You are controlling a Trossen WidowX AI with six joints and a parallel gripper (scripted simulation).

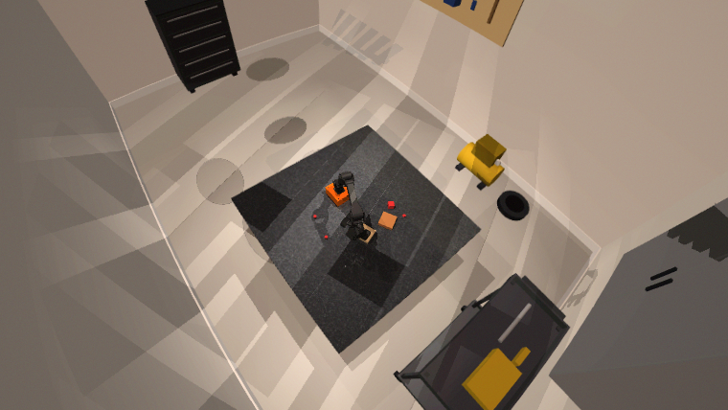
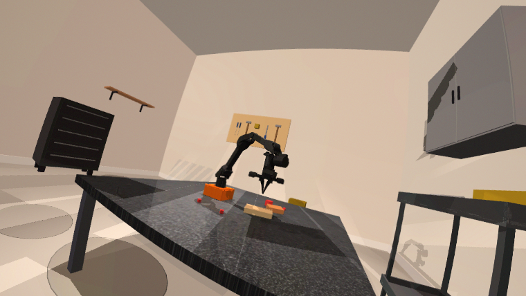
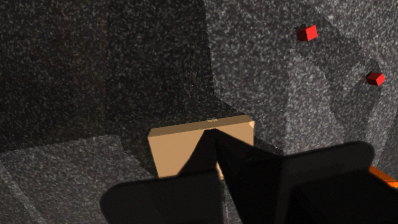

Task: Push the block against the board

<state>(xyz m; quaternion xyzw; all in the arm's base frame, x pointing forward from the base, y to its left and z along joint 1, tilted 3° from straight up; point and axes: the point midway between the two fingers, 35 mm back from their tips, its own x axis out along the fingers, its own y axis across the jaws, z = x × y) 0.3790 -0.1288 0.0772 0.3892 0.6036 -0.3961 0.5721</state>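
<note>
The tan board lies 4 cm behind my gripper tip, 9 cm to the left of it and 12 cm below it. Round my gripper tip: red cube 10 cm behind, 39 cm to the left, 11 cm below; square block 1 cm behind, 29 cm to the left, 12 cm below.
</note>
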